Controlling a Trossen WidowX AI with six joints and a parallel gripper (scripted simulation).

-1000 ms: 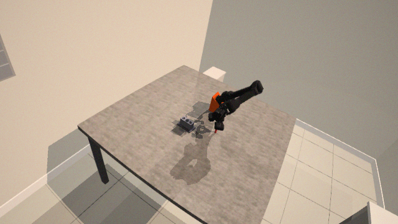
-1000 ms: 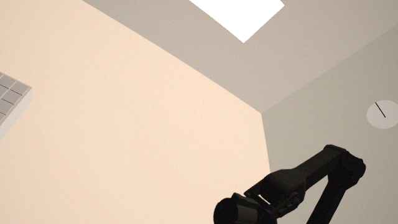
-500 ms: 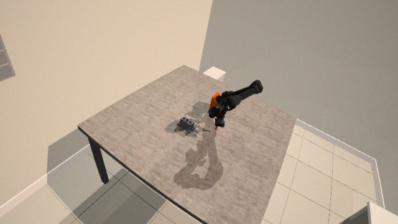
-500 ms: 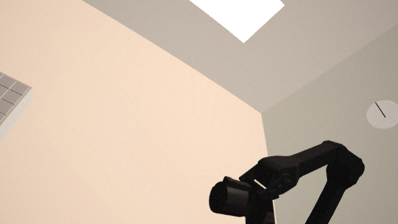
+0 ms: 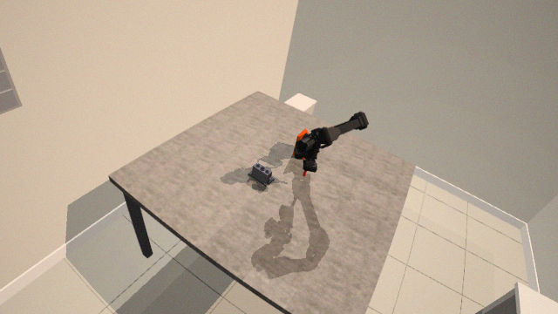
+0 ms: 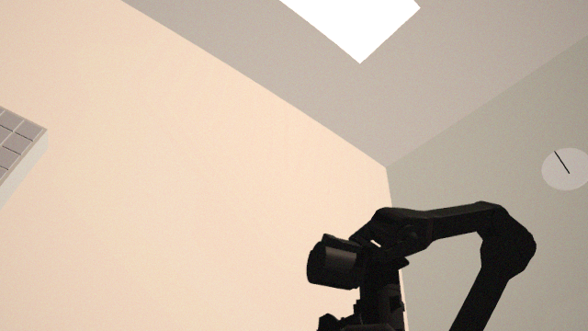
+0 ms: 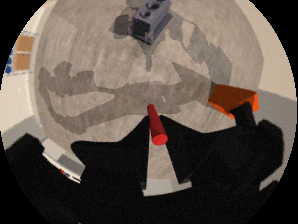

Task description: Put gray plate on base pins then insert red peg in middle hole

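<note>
My gripper tip is 60 mm short of the gray plate, 200 mm to the left of it and 70 mm above it. The rest, counted from my gripper tip: red peg right at my gripper tip; then pin base 60 mm ahead, 200 mm to the right, 110 mm below.
</note>
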